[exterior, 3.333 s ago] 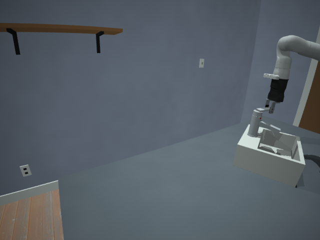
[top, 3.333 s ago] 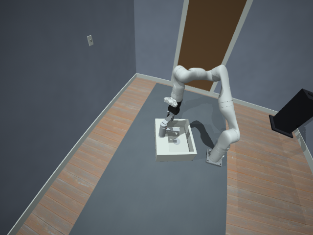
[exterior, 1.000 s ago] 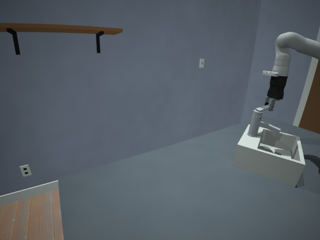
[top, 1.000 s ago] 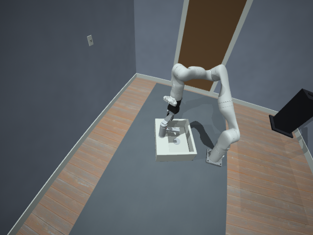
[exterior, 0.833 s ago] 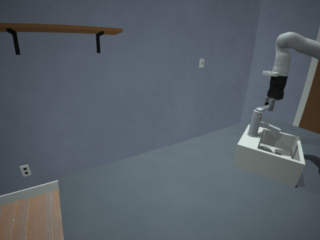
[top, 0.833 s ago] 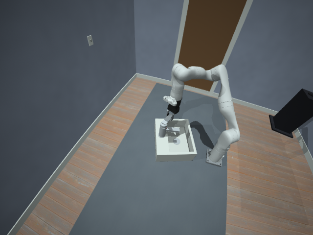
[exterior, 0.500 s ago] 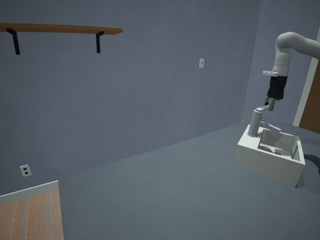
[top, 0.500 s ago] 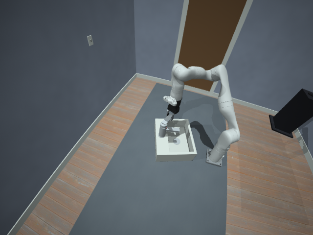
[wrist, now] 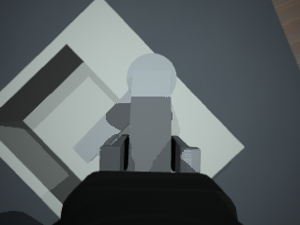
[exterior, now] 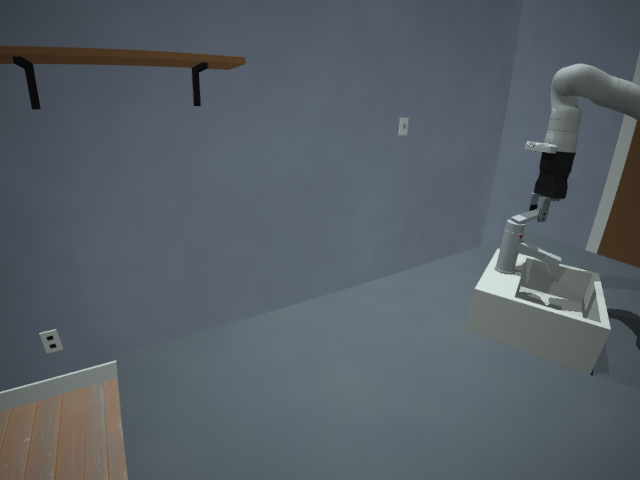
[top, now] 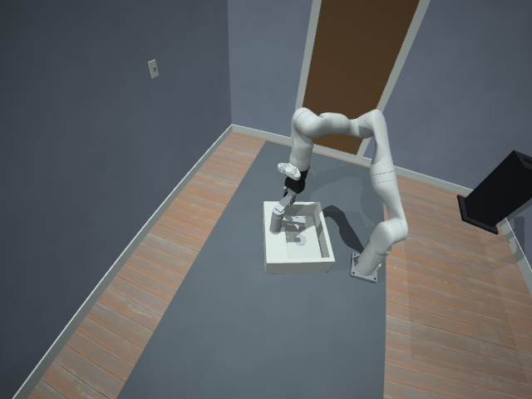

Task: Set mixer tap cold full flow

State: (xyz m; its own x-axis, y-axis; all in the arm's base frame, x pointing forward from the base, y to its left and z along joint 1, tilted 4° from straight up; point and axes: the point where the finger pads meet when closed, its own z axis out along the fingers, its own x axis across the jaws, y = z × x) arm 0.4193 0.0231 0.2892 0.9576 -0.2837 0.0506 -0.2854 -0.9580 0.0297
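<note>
My hand is 1 cm short of the flat lever, 2 cm to the right of it and 1 cm above it. Also, from my hand: white basin (9 cm behind, 25 cm below); grey mixer tap (4 cm to the left, 6 cm below).
</note>
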